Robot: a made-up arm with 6 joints. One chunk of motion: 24 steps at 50 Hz.
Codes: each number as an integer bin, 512 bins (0 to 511) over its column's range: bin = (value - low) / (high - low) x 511, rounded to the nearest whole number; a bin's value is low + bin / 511 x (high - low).
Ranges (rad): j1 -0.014..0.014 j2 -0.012..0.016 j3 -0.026..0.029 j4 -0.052..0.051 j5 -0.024..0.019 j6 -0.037..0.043
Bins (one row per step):
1: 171 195 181 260 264 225
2: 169 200 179 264 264 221
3: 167 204 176 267 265 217
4: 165 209 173 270 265 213
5: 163 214 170 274 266 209
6: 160 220 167 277 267 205
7: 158 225 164 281 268 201
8: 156 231 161 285 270 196
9: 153 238 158 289 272 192
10: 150 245 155 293 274 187
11: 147 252 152 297 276 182
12: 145 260 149 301 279 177
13: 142 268 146 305 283 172
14: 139 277 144 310 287 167
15: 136 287 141 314 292 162
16: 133 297 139 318 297 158
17: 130 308 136 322 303 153
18: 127 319 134 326 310 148
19: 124 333 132 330 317 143
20: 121 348 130 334 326 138
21: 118 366 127 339 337 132
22: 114 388 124 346 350 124
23: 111 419 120 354 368 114
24: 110 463 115 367 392 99
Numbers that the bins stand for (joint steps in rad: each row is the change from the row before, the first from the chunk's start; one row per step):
1: -0.00463 -0.00132 -0.00652 0.00041 -0.00178 -0.00177
2: -0.00474 -0.00104 -0.00673 0.00121 -0.00178 -0.00240
3: -0.00485 -0.00082 -0.00706 0.00182 -0.00170 -0.00303
4: -0.00496 -0.00055 -0.00738 0.00242 -0.00170 -0.00365
5: -0.00507 -0.00027 -0.00770 0.00323 -0.00162 -0.00428
6: -0.00523 0.00005 -0.00803 0.00383 -0.00153 -0.00491
7: -0.00534 0.00033 -0.00835 0.00464 -0.00145 -0.00553
8: -0.00545 0.00066 -0.00867 0.00545 -0.00128 -0.00632
9: -0.00562 0.00104 -0.00899 0.00625 -0.00111 -0.00694
10: -0.00578 0.00142 -0.00932 0.00706 -0.00094 -0.00772
11: -0.00595 0.00181 -0.00964 0.00786 -0.00077 -0.00851
12: -0.00605 0.00225 -0.00996 0.00867 -0.00052 -0.00929
13: -0.00622 0.00268 -0.01029 0.00948 -0.00019 -0.01007
14: -0.00638 0.00318 -0.01050 0.01049 0.00015 -0.01086
15: -0.00655 0.00373 -0.01082 0.01129 0.00057 -0.01164
16: -0.00671 0.00427 -0.01104 0.01210 0.00099 -0.01226
17: -0.00688 0.00488 -0.01136 0.01290 0.00150 -0.01305
18: -0.00704 0.00548 -0.01158 0.01371 0.00209 -0.01383
19: -0.00721 0.00625 -0.01179 0.01452 0.00268 -0.01461
20: -0.00737 0.00707 -0.01201 0.01532 0.00343 -0.01540
21: -0.00753 0.00805 -0.01233 0.01633 0.00436 -0.01633
22: -0.00775 0.00926 -0.01265 0.01774 0.00545 -0.01759
23: -0.00792 0.01096 -0.01308 0.01935 0.00697 -0.01915
24: -0.00797 0.01337 -0.01362 0.02197 0.00899 -0.02150

